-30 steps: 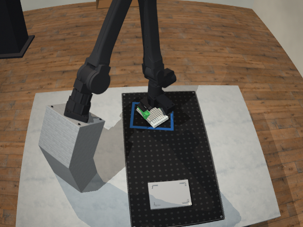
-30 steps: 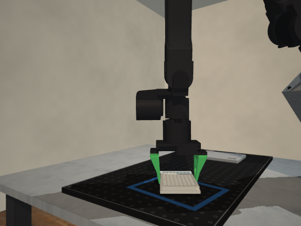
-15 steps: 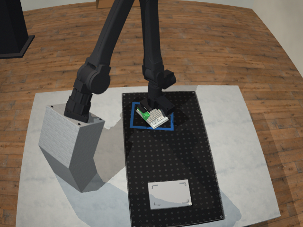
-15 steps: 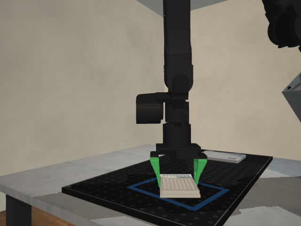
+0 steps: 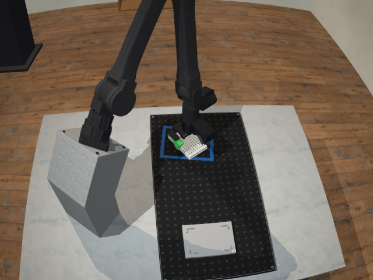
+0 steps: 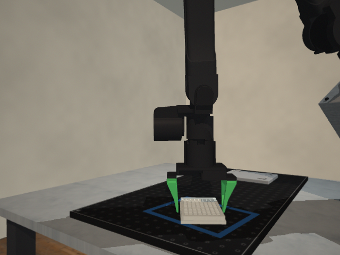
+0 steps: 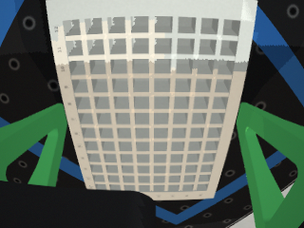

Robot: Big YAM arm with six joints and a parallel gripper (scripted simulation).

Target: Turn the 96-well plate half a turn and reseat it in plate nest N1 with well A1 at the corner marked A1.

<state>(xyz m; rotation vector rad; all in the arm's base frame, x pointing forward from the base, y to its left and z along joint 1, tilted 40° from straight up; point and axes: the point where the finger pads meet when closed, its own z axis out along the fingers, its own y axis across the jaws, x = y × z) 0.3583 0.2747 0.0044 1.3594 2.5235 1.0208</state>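
My hand is right at the white 96-well plate. Round my hand: grey plate nest N1 (70 mm ahead, 400 mm to the right); then A1 mark (150 mm ahead, 440 mm to the right).
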